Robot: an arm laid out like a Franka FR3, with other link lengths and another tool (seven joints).
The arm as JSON. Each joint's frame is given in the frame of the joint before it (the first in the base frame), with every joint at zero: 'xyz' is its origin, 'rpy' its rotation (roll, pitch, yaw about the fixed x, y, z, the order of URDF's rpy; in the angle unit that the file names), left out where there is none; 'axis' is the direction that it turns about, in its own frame. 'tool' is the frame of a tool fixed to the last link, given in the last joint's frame.
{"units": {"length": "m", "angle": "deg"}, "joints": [
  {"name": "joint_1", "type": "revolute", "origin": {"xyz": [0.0, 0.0, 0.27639]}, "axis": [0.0, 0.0, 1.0]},
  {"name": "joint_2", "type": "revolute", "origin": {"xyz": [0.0, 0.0, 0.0], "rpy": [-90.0, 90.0, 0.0]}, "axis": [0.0, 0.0, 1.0]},
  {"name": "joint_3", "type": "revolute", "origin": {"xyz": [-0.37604, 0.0, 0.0], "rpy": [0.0, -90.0, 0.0]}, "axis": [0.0, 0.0, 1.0]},
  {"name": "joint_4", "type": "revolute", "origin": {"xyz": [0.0, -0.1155, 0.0], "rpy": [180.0, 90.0, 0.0]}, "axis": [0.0, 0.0, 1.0]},
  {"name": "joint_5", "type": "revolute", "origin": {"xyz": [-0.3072, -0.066, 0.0], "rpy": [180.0, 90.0, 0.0]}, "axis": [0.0, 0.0, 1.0]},
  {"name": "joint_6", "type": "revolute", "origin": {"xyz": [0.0, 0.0, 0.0], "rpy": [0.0, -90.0, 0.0]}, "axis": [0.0, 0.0, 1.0]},
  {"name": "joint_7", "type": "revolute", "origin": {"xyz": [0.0, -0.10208, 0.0], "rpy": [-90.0, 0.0, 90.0]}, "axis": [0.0, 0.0, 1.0]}
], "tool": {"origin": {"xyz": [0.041, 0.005, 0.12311], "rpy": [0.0, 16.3, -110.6]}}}
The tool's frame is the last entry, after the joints.
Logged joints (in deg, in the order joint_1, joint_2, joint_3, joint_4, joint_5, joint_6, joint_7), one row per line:
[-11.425 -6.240 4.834 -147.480 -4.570 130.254 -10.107]
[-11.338 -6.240 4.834 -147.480 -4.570 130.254 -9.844]
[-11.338 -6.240 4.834 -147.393 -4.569 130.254 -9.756]
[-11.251 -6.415 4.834 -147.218 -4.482 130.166 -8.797]
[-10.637 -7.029 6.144 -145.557 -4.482 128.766 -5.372]
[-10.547 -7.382 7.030 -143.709 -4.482 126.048 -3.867]
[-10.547 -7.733 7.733 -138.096 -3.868 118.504 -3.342]
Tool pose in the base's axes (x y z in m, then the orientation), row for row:
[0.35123 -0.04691 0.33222 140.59 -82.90 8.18]
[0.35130 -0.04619 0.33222 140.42 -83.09 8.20]
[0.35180 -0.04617 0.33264 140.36 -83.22 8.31]
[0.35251 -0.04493 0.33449 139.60 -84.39 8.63]
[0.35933 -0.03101 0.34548 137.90 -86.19 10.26]
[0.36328 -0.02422 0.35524 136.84 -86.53 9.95]
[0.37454 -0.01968 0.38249 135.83 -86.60 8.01]
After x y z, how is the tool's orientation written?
As a rotation vector, in degrees.
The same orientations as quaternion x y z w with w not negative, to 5 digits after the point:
[0.85132 -0.50199 0.04953 0.14422]
[0.85050 -0.50326 0.04967 0.14464]
[0.85005 -0.50400 0.05033 0.14446]
[0.84559 -0.51117 0.05227 0.14476]
[0.83695 -0.52311 0.06227 0.14830]
[0.83346 -0.52703 0.06060 0.15464]
[0.83096 -0.52979 0.04900 0.16258]

